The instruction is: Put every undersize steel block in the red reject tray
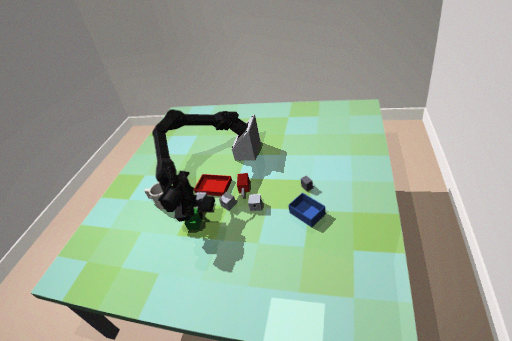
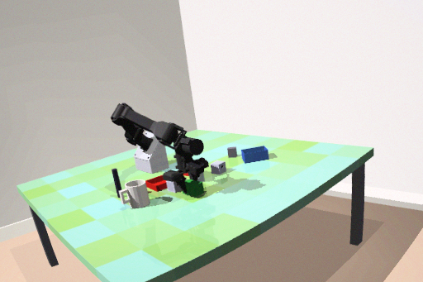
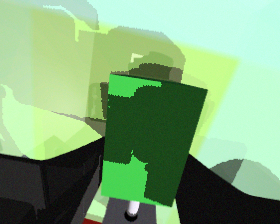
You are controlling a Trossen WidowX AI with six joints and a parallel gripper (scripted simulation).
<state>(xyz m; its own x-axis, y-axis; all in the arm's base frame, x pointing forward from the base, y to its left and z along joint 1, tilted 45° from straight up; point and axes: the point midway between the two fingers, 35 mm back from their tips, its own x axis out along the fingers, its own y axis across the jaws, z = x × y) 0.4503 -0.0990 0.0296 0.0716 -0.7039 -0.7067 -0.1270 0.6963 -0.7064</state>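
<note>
Right now the green GO gauge is 20 mm above my gripper tip and 10 mm behind it. From my gripper tip the other things lie so: steel block (220 mm to the left, 100 mm behind, 10 mm above); mug (200 mm to the right, 70 mm behind, 20 mm above); red reject tray (190 mm behind).
</note>
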